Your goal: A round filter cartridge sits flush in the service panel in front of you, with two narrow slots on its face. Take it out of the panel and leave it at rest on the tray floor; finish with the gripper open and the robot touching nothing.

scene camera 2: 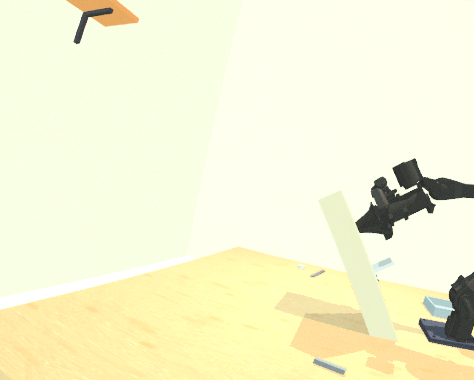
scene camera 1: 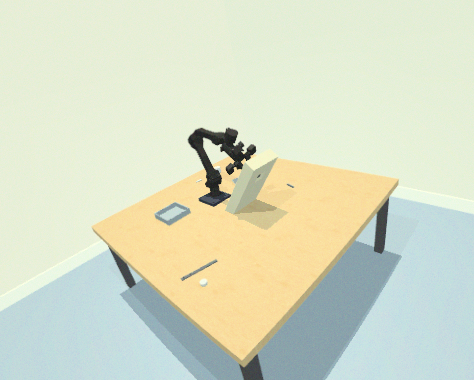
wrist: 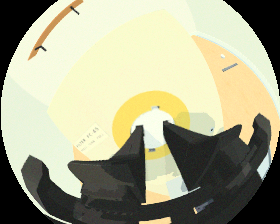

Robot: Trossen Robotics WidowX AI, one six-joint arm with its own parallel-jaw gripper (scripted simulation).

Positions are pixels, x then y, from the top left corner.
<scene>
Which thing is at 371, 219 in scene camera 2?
My gripper.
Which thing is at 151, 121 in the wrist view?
A round white filter cartridge.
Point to a cream service panel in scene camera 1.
255, 171
</scene>
